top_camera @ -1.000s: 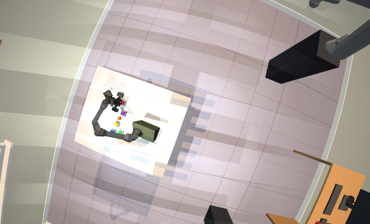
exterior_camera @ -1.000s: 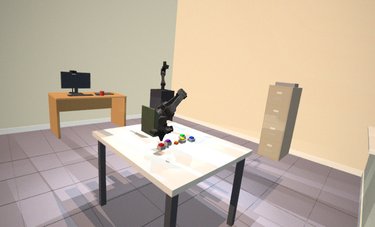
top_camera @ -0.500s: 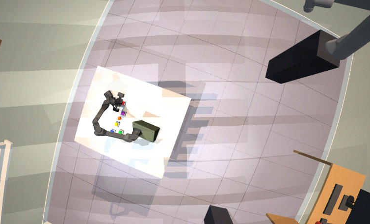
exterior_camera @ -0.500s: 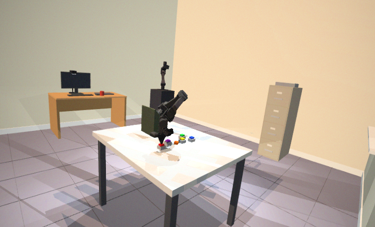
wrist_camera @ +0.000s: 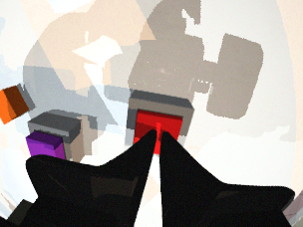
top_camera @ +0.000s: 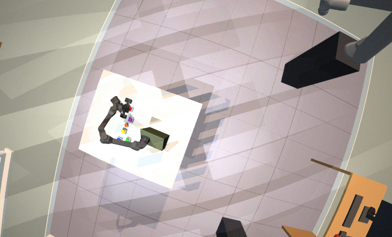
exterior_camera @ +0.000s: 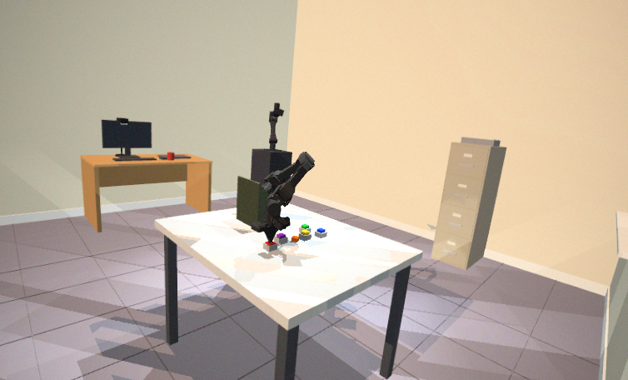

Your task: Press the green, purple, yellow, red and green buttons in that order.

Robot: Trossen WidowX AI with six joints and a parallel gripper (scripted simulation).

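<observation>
My gripper tip is 1 cm above the red button. The rest, counted from my gripper tip: orange block: 1 cm behind, 17 cm to the left, 2 cm below; then yellow button: 23 cm to the left; then purple button: 4 cm behind, 10 cm to the left.
</observation>
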